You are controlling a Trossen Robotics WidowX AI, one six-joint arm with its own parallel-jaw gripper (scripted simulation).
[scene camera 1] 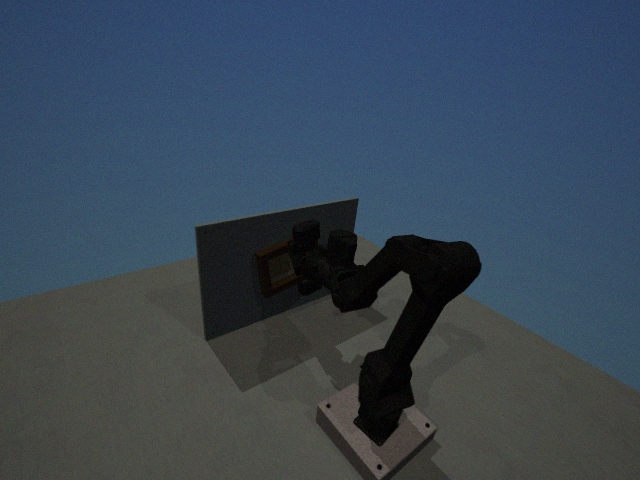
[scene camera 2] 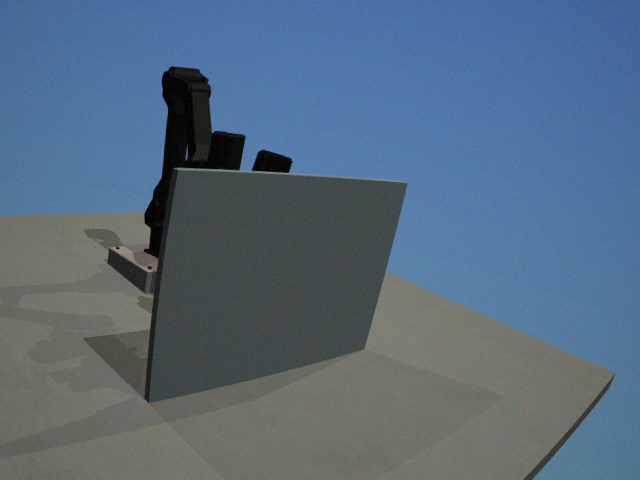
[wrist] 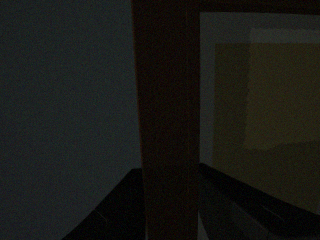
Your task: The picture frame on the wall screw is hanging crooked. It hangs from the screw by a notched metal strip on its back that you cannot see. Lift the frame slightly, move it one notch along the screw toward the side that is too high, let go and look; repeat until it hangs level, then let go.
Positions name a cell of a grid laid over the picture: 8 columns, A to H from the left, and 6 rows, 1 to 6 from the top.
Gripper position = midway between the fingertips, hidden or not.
My gripper (wrist: E5) carries a picture frame. Further things: a grey wall panel (scene camera 2: D4).
The grey wall panel also shows in scene camera 1 (scene camera 1: C4) and in the wrist view (wrist: B4).
